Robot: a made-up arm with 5 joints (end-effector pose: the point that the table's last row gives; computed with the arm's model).
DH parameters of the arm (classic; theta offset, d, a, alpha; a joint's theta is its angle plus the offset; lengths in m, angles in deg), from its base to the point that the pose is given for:
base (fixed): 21.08 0 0.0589 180
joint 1: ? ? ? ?
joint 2: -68.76 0 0.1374 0
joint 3: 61.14 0 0.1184 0
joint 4: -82.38 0.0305 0.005 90
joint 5: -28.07 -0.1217 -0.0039 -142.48
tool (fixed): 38.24 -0.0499 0 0
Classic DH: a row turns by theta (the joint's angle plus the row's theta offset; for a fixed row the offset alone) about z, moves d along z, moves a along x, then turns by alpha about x.
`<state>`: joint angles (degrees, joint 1 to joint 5).
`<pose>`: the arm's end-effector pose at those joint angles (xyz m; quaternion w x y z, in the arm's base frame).
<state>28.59 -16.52 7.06 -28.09 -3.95</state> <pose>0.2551 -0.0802 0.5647 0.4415 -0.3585 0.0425 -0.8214</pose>
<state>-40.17 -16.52 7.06 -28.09 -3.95</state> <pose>0.2220 0.1711 0.5647 0.8282 -0.3198 -0.1673 -0.4286</pose>
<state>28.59 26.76 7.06 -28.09 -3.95</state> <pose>0.3344 -0.1234 0.3715 0.4599 -0.5213 0.3275 -0.6400</pose>
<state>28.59 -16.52 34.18 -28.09 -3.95</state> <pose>0.2665 -0.0863 0.4714 0.4607 -0.4680 0.2244 -0.7200</pose>
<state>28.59 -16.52 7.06 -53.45 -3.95</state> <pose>0.2344 -0.0688 0.5927 0.4013 -0.2378 -0.1299 -0.8750</pose>
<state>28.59 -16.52 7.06 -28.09 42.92</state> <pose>0.2394 -0.0792 0.5833 0.1003 -0.5648 -0.0349 -0.8184</pose>
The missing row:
joint 1: 21.08 -0.3544 0.0259 90
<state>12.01 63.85 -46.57 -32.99 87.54</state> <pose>0.4004 -0.0403 0.3966 0.0735 0.7795 0.1935 0.5912</pose>
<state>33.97 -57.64 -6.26 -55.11 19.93</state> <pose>0.0097 0.0528 0.6506 0.0186 0.0161 -0.4169 -0.9086</pose>
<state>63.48 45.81 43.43 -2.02 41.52</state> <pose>0.1362 -0.1416 0.2092 0.3122 -0.6860 0.6550 -0.0547</pose>
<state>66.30 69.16 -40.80 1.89 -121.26</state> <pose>0.2459 -0.2678 0.2640 0.4174 0.5544 0.5082 -0.5101</pose>
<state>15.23 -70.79 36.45 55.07 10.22</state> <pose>0.1361 0.0020 0.4861 0.4522 -0.6889 0.2802 -0.4924</pose>
